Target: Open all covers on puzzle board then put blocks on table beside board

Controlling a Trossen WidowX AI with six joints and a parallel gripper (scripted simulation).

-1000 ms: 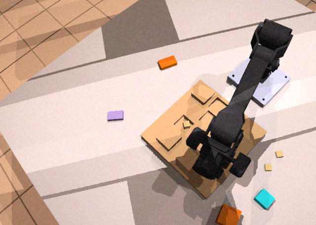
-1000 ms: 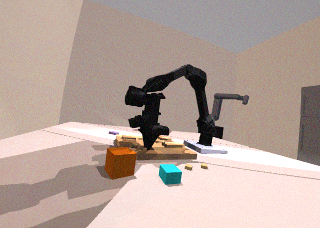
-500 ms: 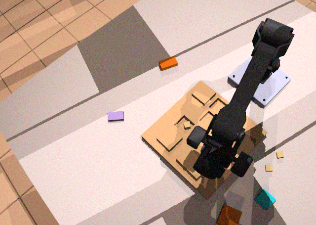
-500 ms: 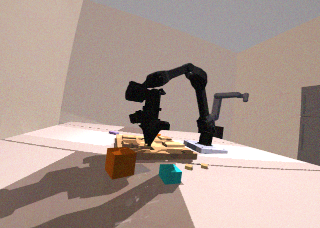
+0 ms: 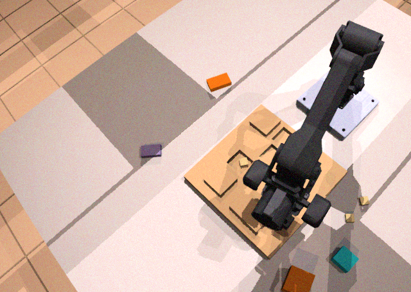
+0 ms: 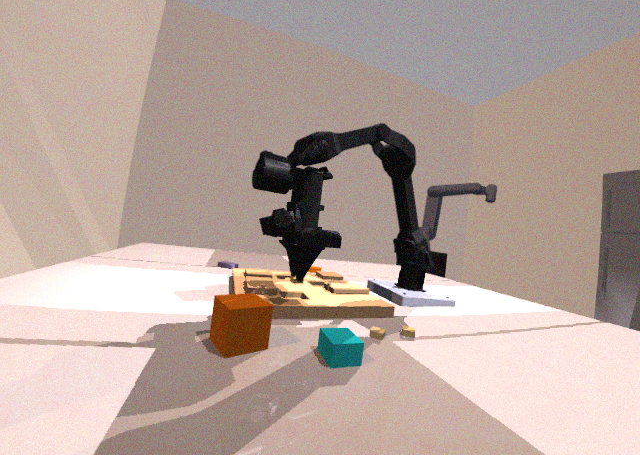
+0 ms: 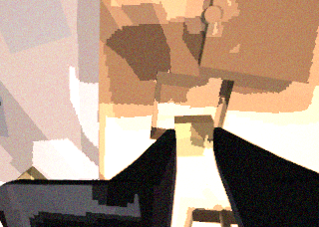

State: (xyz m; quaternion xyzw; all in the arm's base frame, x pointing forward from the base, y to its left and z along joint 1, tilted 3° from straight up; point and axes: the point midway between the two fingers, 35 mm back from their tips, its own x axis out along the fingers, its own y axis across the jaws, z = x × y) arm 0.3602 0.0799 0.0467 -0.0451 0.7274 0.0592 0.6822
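Now: the tan puzzle board 10 cm to the right of my gripper tip, 5 cm behind it and 3 cm below it. Round my gripper tip: orange cube (14 cm to the left, 11 cm ahead, 3 cm below); then purple block (36 cm to the right, 11 cm ahead, 5 cm below); then cyan block (19 cm to the left, 4 cm below).
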